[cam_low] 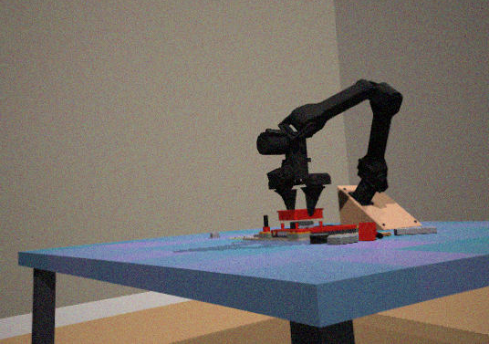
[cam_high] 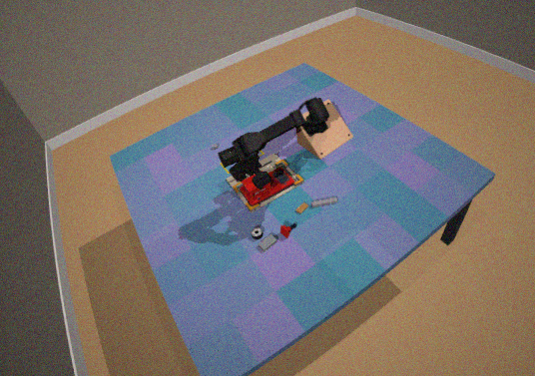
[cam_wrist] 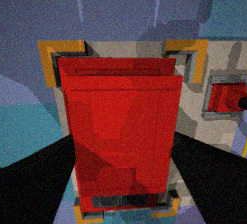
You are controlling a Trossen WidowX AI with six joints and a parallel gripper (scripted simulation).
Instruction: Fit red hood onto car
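Right now my gripper tip is 1 cm below the red hood. The rest, counted from my gripper tip: grey engine block: 1 cm to the left, 3 cm below; wheel: 13 cm ahead, 16 cm to the left, 5 cm below.
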